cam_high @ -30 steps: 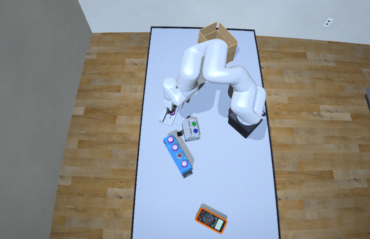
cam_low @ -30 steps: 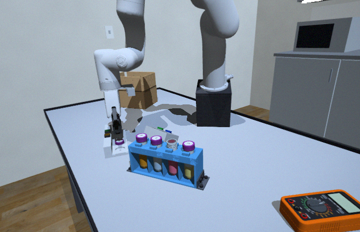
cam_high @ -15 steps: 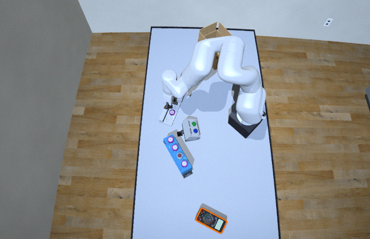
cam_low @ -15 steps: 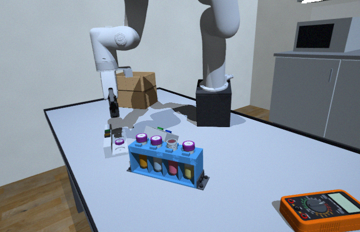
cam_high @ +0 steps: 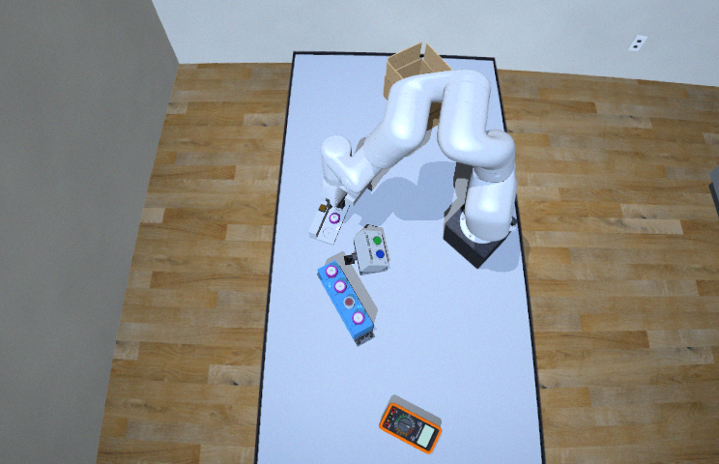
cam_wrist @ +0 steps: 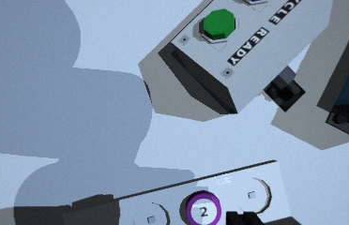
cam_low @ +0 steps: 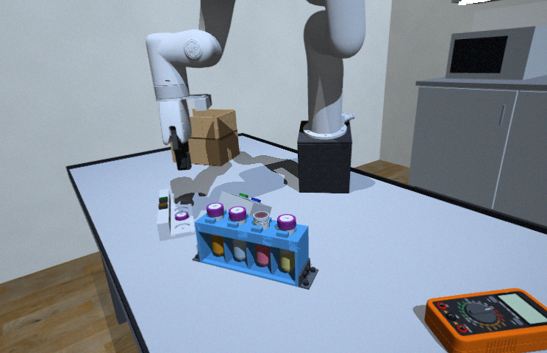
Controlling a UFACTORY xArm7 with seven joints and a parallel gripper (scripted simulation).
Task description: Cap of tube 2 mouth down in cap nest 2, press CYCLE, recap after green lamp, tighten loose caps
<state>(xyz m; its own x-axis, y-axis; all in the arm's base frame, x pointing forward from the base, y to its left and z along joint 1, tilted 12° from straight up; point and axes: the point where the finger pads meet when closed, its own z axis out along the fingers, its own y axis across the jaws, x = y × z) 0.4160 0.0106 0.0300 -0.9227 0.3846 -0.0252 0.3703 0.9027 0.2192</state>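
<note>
Now: the blue cycle key 15 cm behind my hand, 10 cm to the left of it and 10 cm below it. Also, from my hand: key housing: 12 cm behind, 8 cm to the left, 11 cm below; green ready key: 13 cm behind, 5 cm to the left, 10 cm below; purple cap marked 2: 2 cm ahead, 1 cm to the right, 15 cm below.
</note>
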